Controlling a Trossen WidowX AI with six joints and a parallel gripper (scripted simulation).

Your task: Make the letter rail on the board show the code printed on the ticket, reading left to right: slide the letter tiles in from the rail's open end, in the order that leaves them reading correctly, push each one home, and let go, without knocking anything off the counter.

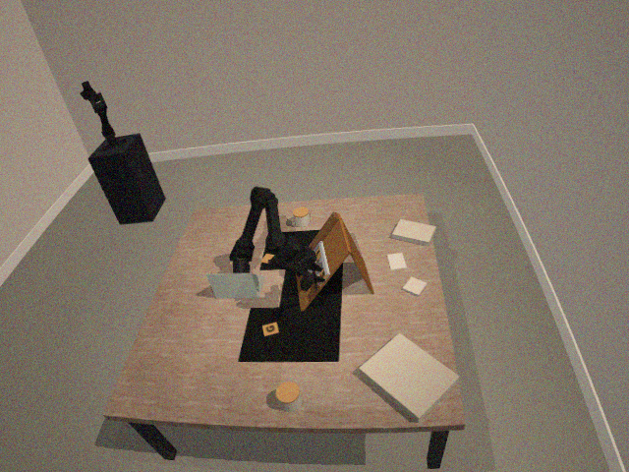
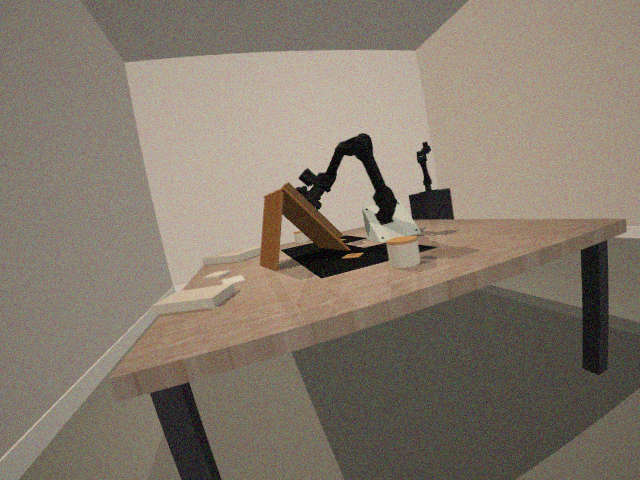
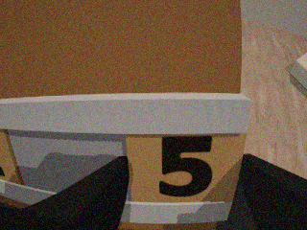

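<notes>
The white ticket is 8 cm to the left of my gripper tip, 8 cm below it and 8 cm behind it. Also, from my gripper tip: orange tile right at my gripper tip; black mat 17 cm behind, 16 cm below, 9 cm to the left.
</notes>
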